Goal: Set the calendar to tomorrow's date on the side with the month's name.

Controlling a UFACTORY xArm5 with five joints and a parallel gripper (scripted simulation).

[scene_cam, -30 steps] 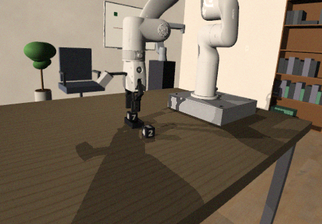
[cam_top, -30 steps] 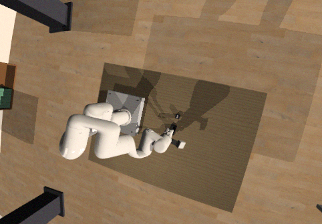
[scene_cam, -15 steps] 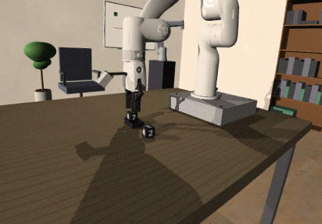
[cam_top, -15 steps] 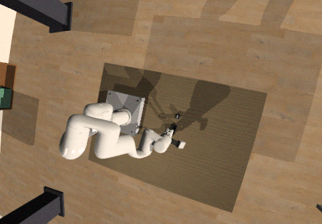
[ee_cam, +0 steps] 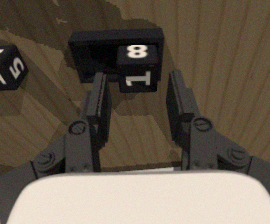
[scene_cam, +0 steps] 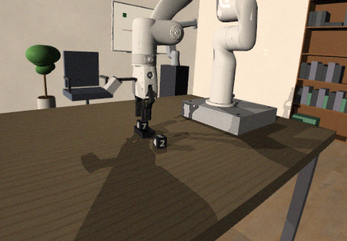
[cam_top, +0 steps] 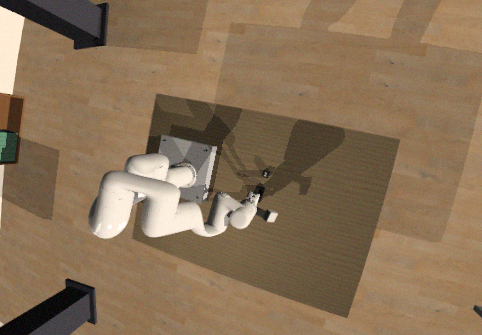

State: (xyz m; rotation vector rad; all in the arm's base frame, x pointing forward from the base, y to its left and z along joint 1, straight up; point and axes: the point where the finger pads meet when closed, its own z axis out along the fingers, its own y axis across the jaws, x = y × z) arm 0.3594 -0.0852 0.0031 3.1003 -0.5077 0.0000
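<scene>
The dark calendar tray is 60 mm below my hand, 20 mm to the left of it and 10 mm ahead of it.
</scene>
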